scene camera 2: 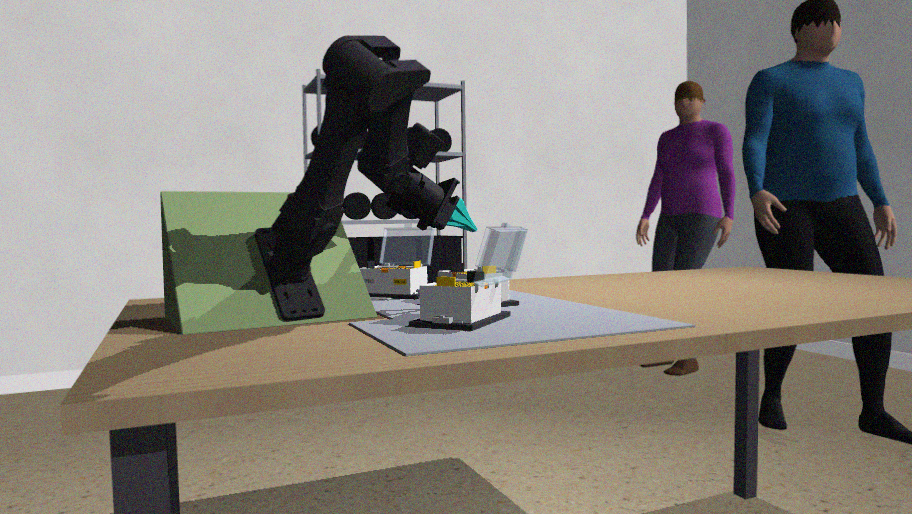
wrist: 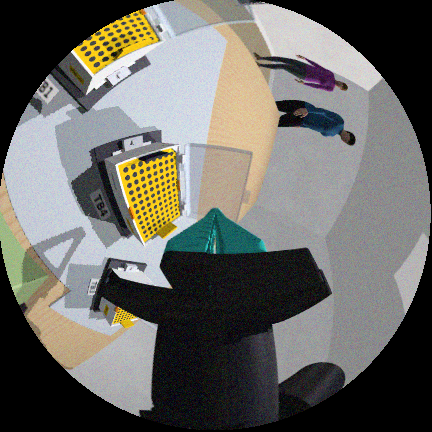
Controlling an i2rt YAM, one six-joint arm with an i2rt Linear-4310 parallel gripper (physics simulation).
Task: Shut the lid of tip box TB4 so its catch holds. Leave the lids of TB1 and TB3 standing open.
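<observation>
Tip box TB4 [wrist: 150, 200], white with a yellow rack, is in the middle of the wrist view; its clear lid [wrist: 223, 172] stands open on the right. My gripper [scene camera 2: 474, 229] [wrist: 214, 212] is shut and empty. Its teal tips overlap the lid's lower edge in the wrist view; contact cannot be told. In the scene view they are just left of a raised clear lid [scene camera 2: 504, 247], at its top; which near box carries that lid is unclear. TB1 [wrist: 117, 45] is at the wrist view's upper left, its lid [wrist: 205, 11] open. TB3 [wrist: 124, 315] is lower left, partly hidden, its lid unseen.
In the scene view, a white box [scene camera 2: 459, 303] stands at the front of the grey mat [scene camera 2: 574, 319] [wrist: 185, 75]. Another box [scene camera 2: 395, 282] stands at back left, lid raised. A green wedge [scene camera 2: 210, 255] stands behind the arm base. Two people stand beyond the table [scene camera 2: 734, 287].
</observation>
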